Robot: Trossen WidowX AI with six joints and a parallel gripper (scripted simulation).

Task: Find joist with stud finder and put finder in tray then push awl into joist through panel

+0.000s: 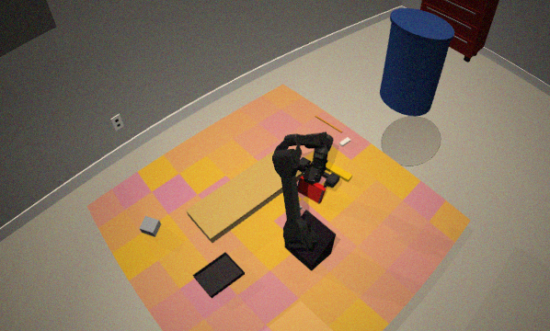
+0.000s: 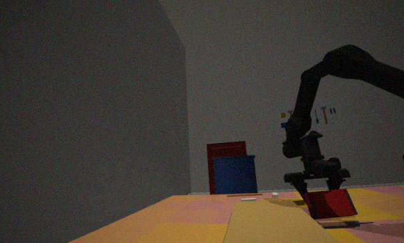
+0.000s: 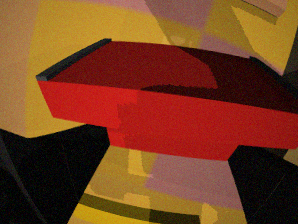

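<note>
Right now my gripper tip is 3 cm past the awl, 12 cm to the right of it and 2 cm above it. The rest, counted from my gripper tip: thin stick 26 cm ahead, 33 cm to the right, 2 cm below; then yellow bar 2 cm ahead, 14 cm to the right, 2 cm below; then red stud finder 1 cm ahead, 1 cm to the left.
</note>
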